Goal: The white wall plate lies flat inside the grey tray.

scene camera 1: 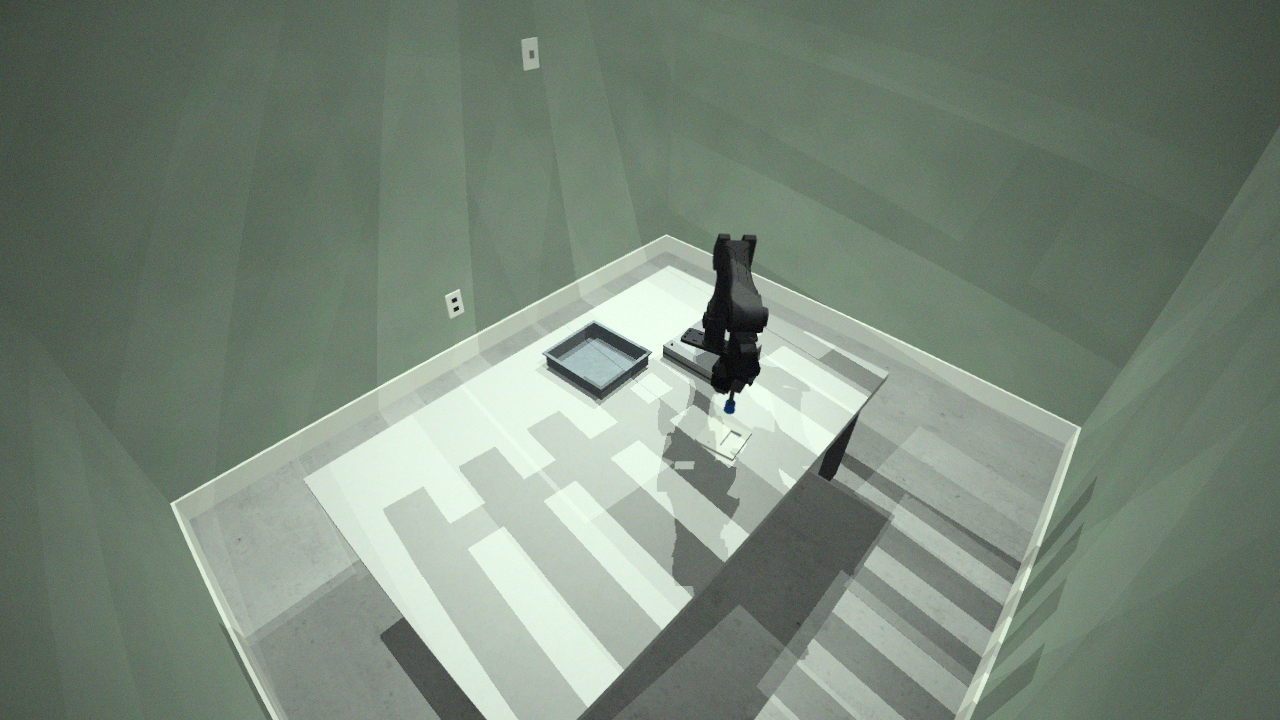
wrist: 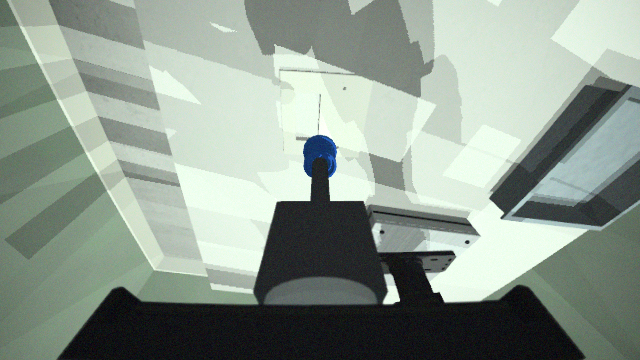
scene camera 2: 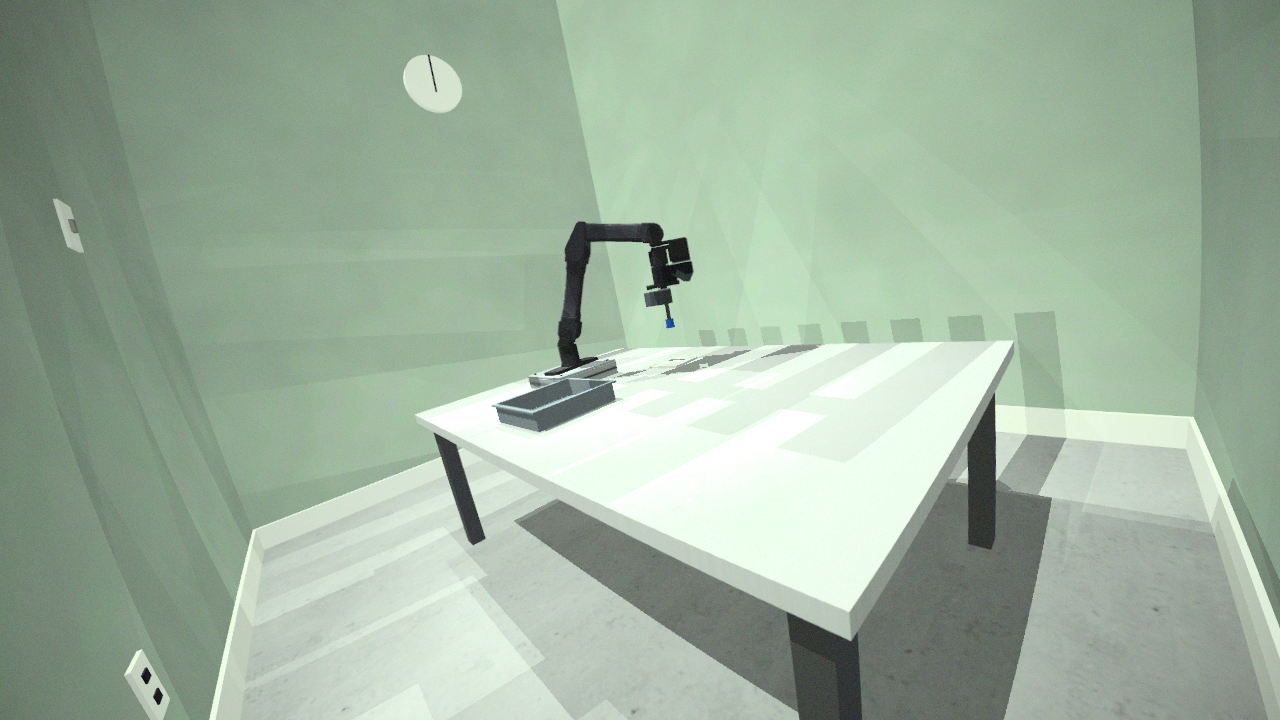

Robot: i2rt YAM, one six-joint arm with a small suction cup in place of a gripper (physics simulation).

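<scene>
The white wall plate lies flat on the white table, outside the tray, with its rectangular opening showing. Patches of light and shadow blur its outline, and it is hard to make out in scene camera 2. My gripper, a blue suction cup on a dark rod, hangs above the table, apart from the plate, with nothing on it. In the wrist view the cup covers the plate's near edge. The grey tray stands on the table beside the arm's base, and no plate shows in it.
The arm's base plate is fixed to the white table close to the tray. The room's green walls stand beyond the table's back edges. Striped shadows cross the table top.
</scene>
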